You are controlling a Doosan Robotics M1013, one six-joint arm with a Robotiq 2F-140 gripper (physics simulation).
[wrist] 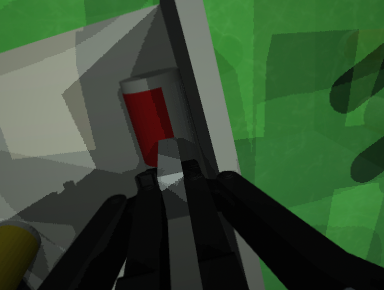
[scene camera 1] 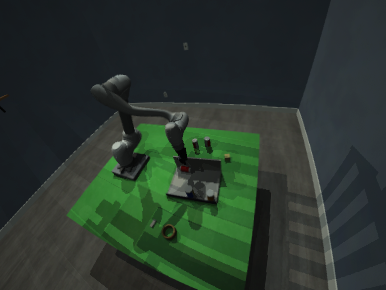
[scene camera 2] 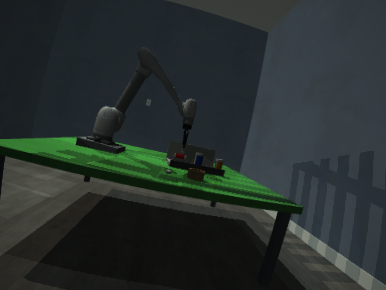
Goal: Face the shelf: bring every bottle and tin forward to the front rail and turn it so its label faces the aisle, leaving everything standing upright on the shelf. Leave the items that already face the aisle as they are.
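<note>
The shelf has a low front rail and an upright back panel. A red and white tin lies on its side near the back panel. A blue tin and an orange tin stand upright at the front rail. Part of a yellow-sided tin shows at the lower left in the wrist view. My gripper is shut and empty, its tips pointing down close by the lying tin and covering its near end in the wrist view.
Two red and white tins stand on the green table behind the shelf. A small yellow block is at the back right. A brown ring and a small grey piece lie in front of the shelf.
</note>
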